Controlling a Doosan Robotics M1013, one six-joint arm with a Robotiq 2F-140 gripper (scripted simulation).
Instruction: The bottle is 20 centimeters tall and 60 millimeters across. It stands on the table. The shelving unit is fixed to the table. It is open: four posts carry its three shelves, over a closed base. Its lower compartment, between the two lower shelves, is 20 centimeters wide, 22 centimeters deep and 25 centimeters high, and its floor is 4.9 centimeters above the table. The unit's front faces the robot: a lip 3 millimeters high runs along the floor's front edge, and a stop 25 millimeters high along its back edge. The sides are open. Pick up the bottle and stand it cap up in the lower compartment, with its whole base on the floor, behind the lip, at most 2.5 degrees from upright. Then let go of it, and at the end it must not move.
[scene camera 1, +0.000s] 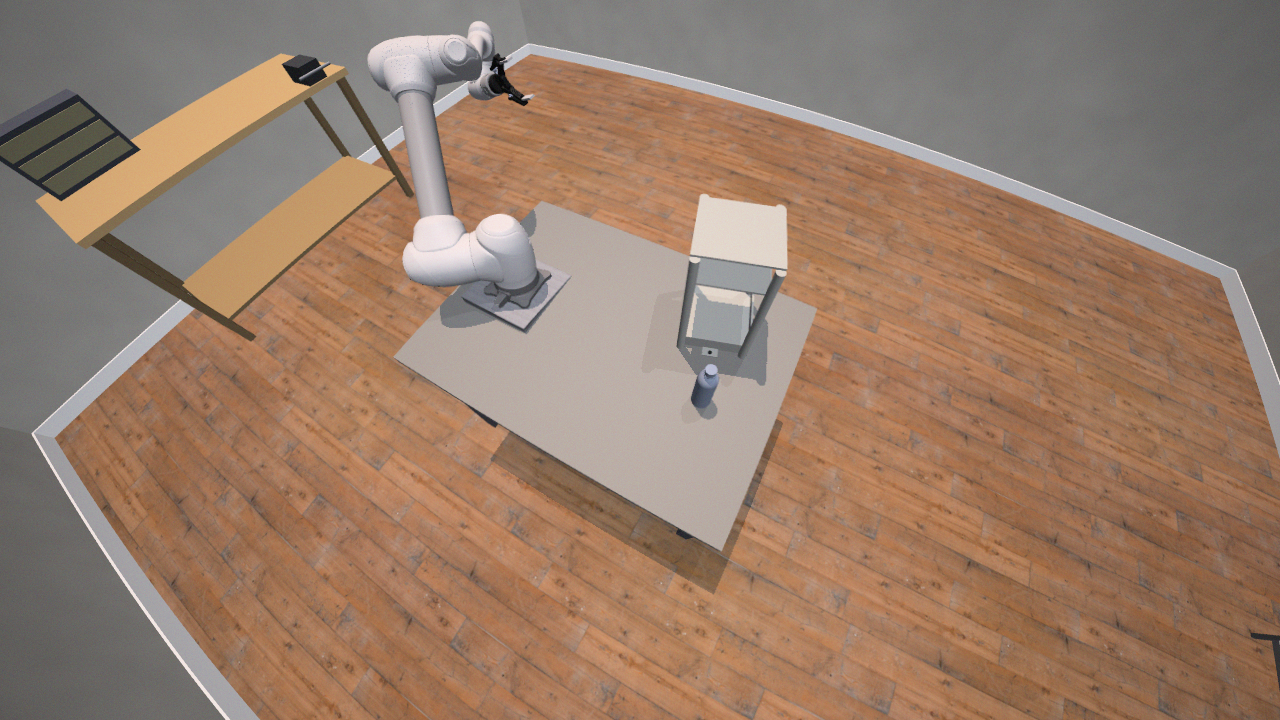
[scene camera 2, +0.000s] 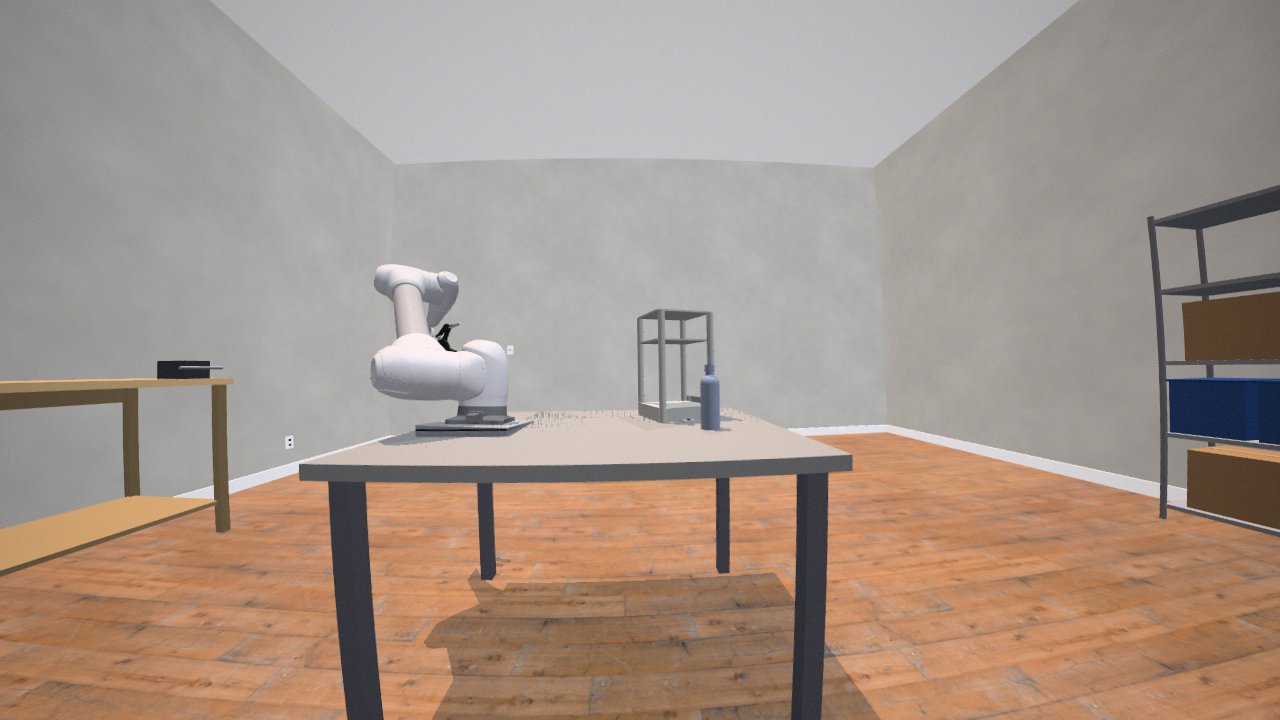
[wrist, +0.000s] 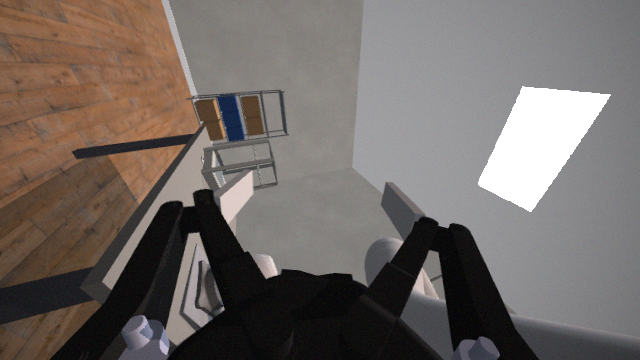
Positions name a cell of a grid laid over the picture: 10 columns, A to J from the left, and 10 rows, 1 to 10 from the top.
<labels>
My gripper (scene camera 1: E2): 178 cm from the lens. A blue-grey bottle (scene camera 1: F6): 98 cm from the lens. A shelving unit (scene camera 1: F4) is 96 cm from the lens.
</labels>
